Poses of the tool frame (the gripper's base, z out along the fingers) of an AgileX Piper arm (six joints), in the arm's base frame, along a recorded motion.
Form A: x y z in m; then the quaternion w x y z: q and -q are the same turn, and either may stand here.
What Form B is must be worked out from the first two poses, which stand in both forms.
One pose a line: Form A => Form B
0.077 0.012 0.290 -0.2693 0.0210 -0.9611 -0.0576 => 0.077 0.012 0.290 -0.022 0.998 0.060 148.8
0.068 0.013 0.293 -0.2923 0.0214 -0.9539 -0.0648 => 0.068 0.013 0.293 -0.022 0.997 0.068 146.0
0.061 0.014 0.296 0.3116 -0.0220 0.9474 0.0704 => 0.061 0.014 0.296 -0.023 0.997 0.074 143.7
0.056 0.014 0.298 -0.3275 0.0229 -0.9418 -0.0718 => 0.056 0.014 0.298 -0.024 0.997 0.076 141.8
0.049 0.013 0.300 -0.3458 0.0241 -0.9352 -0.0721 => 0.049 0.013 0.300 -0.026 0.997 0.077 139.5
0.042 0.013 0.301 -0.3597 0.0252 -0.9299 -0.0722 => 0.042 0.013 0.301 -0.027 0.997 0.077 137.8
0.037 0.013 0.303 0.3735 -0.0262 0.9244 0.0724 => 0.037 0.013 0.303 -0.028 0.997 0.078 136.1
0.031 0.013 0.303 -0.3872 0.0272 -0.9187 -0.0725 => 0.031 0.013 0.303 -0.030 0.996 0.079 134.4
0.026 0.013 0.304 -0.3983 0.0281 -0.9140 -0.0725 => 0.026 0.013 0.304 -0.031 0.996 0.079 133.1
